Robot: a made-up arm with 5 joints.
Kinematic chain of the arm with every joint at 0, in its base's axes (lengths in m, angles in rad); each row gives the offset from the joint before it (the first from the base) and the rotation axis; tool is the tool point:
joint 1: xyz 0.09 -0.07 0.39 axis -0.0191 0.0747 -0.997
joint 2: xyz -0.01 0.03 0 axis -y
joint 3: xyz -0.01 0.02 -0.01 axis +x
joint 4: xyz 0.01 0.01 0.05 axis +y
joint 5: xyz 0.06 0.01 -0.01 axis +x
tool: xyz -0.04 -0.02 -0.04
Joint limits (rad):
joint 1: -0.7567..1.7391
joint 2: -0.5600..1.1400
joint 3: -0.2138..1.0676
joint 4: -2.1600..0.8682
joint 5: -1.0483..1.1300
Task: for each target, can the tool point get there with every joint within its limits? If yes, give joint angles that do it. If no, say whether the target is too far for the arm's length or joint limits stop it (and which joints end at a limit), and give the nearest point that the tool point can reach.
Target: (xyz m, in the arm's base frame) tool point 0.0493 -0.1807 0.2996
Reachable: no: joint limits stop it (at a limit: joint 1, joint 2, joint 3) | nearest point 0.0872 -0.1181 0.3747 | short by 0.105 m
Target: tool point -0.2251 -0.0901 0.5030
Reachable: no: too far | nearest point -0.0337 -0.0479 0.4426 | short by 0.205 m
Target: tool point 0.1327 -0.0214 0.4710
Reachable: yes | joints 0.6088 0.5302 0.2211 -1.5658 0.6497
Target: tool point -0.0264 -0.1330 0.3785
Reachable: no: joint limits stop it (at a limit: joint 1, joint 2, joint 4, joint 5) | nearest point 0.0101 -0.0909 0.4130 | short by 0.066 m
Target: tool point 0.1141 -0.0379 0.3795
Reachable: yes | joints 0.8365 -0.3161 0.0805 0.3146 -0.2736
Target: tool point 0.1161 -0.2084 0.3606
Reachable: no: joint limits stop it (at a limit: joint 1, joint 2) | nearest point 0.1301 -0.1444 0.3941 | short by 0.074 m
